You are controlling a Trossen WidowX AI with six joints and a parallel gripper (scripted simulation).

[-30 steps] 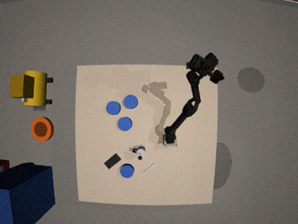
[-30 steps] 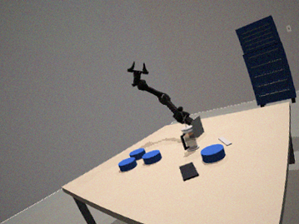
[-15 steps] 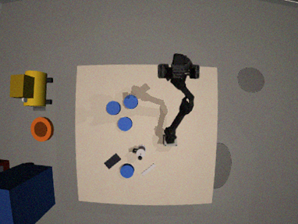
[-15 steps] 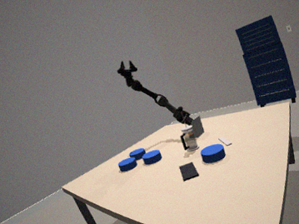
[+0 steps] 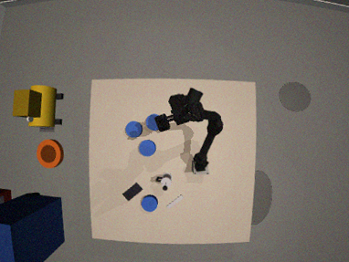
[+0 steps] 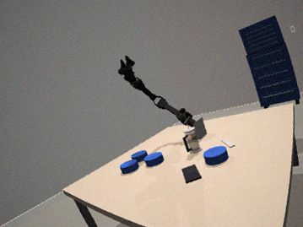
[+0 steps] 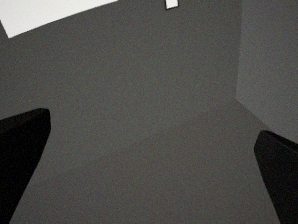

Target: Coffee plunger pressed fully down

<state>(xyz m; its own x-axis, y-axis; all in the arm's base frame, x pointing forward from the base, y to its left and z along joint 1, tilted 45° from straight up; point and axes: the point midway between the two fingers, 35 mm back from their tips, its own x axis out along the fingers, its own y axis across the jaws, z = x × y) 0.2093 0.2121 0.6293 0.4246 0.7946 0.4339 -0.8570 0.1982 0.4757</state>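
My gripper tip is now 9 cm short of the coffee press, 36 cm to the right of it and 61 cm above it. The rest, counted from my gripper tip: flat black slab 35 cm ahead, 46 cm to the left, 73 cm below; then small white bar 3 cm ahead, 56 cm to the left, 73 cm below.
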